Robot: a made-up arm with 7 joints. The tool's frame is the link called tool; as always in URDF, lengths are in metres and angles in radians. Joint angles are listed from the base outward.
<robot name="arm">
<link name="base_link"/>
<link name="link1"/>
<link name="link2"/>
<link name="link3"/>
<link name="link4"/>
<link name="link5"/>
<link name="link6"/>
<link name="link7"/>
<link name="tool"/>
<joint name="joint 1" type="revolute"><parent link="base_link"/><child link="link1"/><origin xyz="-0.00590 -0.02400 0.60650" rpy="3.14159 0.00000 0.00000"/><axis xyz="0 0 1"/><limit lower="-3.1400" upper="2.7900"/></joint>
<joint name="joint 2" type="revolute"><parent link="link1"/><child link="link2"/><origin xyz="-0.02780 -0.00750 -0.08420" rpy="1.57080 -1.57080 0.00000"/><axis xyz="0 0 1"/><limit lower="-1.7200" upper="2.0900"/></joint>
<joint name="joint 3" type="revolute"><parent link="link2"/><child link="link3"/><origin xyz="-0.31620 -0.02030 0.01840" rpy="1.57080 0.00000 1.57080"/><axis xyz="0 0 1"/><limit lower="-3.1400" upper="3.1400"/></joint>
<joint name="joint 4" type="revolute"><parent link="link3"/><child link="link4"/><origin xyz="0.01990 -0.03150 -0.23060" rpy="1.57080 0.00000 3.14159"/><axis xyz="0 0 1"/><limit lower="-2.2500" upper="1.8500"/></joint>
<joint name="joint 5" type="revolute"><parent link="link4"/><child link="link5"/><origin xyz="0.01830 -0.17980 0.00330" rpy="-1.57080 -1.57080 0.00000"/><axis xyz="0 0 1"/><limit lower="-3.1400" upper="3.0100"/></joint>
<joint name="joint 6" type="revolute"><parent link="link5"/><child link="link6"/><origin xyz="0.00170 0.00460 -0.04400" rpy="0.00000 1.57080 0.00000"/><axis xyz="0 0 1"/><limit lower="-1.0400" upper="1.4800"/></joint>
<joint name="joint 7" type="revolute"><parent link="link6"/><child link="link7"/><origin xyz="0.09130 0.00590 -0.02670" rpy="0.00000 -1.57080 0.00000"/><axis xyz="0 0 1"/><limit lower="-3.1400" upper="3.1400"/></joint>
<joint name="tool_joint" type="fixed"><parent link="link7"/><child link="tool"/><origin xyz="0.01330 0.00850 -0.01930" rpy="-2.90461 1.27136 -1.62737"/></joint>
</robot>
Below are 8 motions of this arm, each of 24 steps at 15 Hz.
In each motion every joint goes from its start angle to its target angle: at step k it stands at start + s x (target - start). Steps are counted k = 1, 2, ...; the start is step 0. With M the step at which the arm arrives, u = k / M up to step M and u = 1 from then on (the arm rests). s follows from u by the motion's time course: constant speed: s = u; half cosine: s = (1 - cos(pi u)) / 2; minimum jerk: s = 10 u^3 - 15 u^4 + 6 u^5.
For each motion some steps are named. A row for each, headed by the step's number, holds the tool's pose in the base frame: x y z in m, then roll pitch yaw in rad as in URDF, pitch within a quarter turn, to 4 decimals.
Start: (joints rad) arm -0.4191 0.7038 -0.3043 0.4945 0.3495 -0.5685 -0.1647
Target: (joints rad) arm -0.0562 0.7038 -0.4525 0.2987 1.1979 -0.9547 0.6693
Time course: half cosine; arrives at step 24
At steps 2, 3, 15, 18, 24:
2: 0.5452 0.2585 1.2507 -2.9723 -1.2554 0.7446
3: 0.5459 0.2544 1.2524 -3.0602 -1.2638 0.8021
15: 0.5506 0.1336 1.2948 1.2216 -0.9091 1.8299
18: 0.5472 0.1060 1.3016 0.9907 -0.7651 1.8021
24: 0.5432 0.0819 1.3063 0.8032 -0.6382 1.7479

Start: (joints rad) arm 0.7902 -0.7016 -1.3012 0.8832 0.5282 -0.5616 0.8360
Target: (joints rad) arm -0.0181 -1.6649 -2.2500 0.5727 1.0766 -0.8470 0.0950
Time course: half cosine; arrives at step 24
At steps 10, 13, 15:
10: -0.5402 0.4988 1.0957 0.8862 0.1809 2.6494
13: -0.7037 0.4129 0.9257 1.1405 0.4105 3.0311
15: -0.7796 0.3274 0.8106 1.3564 0.5246 -2.9805

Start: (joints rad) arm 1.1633 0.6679 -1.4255 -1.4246 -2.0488 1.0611 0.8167
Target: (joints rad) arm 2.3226 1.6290 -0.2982 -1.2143 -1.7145 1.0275 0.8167
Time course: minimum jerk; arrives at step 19
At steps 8, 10, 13, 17, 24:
8: -0.1722 -0.4034 1.1760 1.1268 -0.6548 1.9854
10: -0.2198 -0.4536 1.1301 1.2928 -0.9680 1.5281
13: -0.3284 -0.5103 1.0167 2.1805 -1.2523 0.2936
17: -0.4200 -0.5181 0.9092 3.0002 -1.1450 -0.7243
24: -0.4253 -0.5175 0.9024 3.0302 -1.1329 -0.7648

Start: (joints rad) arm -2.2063 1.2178 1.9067 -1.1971 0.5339 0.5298 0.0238
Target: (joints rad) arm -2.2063 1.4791 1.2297 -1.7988 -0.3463 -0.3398 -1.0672
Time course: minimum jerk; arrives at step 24
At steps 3, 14, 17, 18, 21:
3: -0.6616 0.3255 0.9007 0.8808 -0.0280 -3.0745
14: -0.6139 0.1691 0.8464 2.3602 -0.2593 -2.1743
17: -0.5648 0.1346 0.8587 2.7012 -0.4602 -1.9329
18: -0.5505 0.1288 0.8628 2.7768 -0.5122 -1.8724
21: -0.5235 0.1217 0.8707 2.9016 -0.6048 -1.7610

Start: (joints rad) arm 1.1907 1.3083 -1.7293 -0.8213 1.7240 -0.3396 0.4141
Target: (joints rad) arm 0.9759 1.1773 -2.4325 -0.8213 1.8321 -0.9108 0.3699
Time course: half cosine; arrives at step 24
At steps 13, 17, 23, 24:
13: 0.1820 -0.7743 0.8229 -2.7465 -0.7606 -2.0798
17: 0.2377 -0.7535 0.8277 -2.5663 -0.7622 -2.1469
23: 0.2819 -0.7322 0.8336 -2.4237 -0.7493 -2.2038
24: 0.2828 -0.7317 0.8338 -2.4206 -0.7488 -2.2051

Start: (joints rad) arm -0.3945 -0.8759 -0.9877 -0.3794 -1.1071 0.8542 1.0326
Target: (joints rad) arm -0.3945 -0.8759 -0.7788 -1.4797 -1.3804 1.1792 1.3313
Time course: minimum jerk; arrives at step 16
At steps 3, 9, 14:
3: -0.6606 -0.2886 1.1824 1.3391 0.0977 -2.9042
9: -0.6246 -0.3746 1.0365 0.7797 0.6104 -2.9225
14: -0.5780 -0.3709 0.9350 0.1801 0.8792 3.0380

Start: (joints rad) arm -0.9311 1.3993 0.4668 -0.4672 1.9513 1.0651 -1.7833
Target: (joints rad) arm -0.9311 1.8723 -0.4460 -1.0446 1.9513 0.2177 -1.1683
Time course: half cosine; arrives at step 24
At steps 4, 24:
4: 0.4233 0.5556 0.9951 -2.0415 -1.2289 -0.6880
24: 0.5457 0.4660 0.7062 -2.9549 -0.8868 0.2067

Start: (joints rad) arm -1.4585 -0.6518 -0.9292 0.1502 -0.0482 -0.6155 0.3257
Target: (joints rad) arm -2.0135 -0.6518 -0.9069 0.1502 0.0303 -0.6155 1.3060
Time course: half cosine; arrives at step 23
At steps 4, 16, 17, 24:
4: -0.0441 -0.5318 1.4200 0.4965 -0.3055 -1.0841
16: 0.1581 -0.5013 1.4253 -0.1478 -0.2957 -0.9489
17: 0.1725 -0.4958 1.4255 -0.1958 -0.3005 -0.9378
24: 0.2148 -0.4767 1.4258 -0.3401 -0.3191 -0.9026

